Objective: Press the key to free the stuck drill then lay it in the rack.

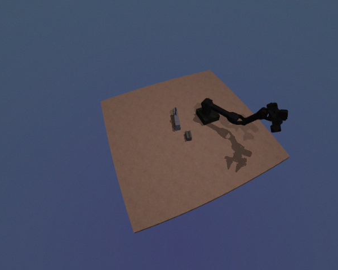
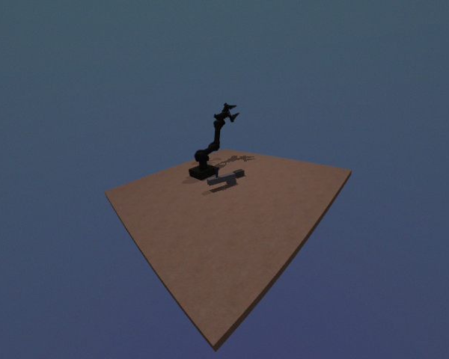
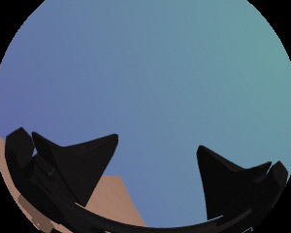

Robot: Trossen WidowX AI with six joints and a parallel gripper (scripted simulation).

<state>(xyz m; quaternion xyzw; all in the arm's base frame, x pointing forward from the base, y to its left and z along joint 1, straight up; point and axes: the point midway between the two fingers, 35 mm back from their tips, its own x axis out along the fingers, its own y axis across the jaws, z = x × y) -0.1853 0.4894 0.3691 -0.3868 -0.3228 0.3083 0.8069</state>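
My gripper tip is 420 mm short of the dark key, 560 mm to the left of it and 330 mm above it. The rest, counted from my gripper tip: dark block (380 mm ahead, 350 mm to the right, 420 mm below); then grey block (430 mm ahead, 530 mm to the right, 390 mm below); then drill (430 mm ahead, 510 mm to the right, 380 mm below).
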